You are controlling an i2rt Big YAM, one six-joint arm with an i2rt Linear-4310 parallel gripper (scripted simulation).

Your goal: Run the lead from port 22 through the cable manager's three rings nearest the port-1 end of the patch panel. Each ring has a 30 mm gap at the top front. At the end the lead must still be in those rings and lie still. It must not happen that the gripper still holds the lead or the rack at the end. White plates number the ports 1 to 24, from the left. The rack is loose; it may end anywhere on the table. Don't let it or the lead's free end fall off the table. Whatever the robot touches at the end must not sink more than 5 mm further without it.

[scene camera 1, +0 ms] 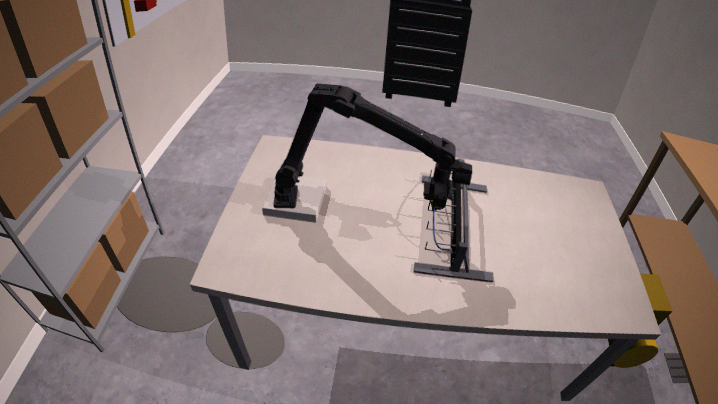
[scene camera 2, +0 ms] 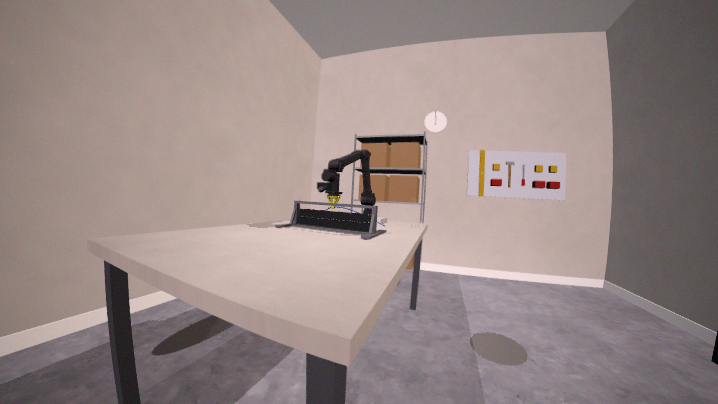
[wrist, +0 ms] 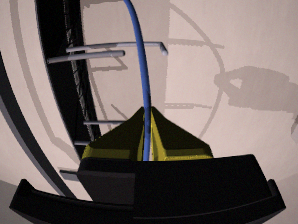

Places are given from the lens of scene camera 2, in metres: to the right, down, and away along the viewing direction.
dark rack point(scene camera 2: 369, 227): 0.05, 0.13, 1.12
